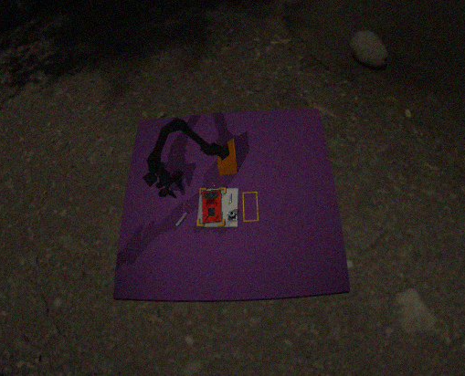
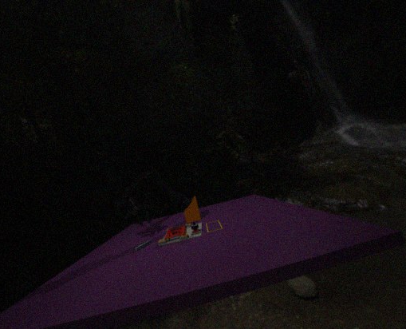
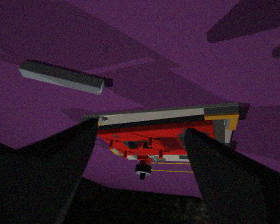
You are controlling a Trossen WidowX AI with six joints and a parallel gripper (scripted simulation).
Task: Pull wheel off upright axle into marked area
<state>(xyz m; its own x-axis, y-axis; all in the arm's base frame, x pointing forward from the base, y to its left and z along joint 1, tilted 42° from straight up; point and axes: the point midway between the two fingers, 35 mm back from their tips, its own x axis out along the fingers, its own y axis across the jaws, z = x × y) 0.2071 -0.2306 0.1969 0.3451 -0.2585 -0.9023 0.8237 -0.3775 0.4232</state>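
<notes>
Now: gripper tip 15 cm short of the grey wheel, 28 cm to the right of it and 5 cm above it. The rest, counted from my gripper tip: upright axle 14 cm ahead, 28 cm to the left, 6 cm below; then pale bar 12 cm ahead, 1 cm to the right, 8 cm below.
</notes>
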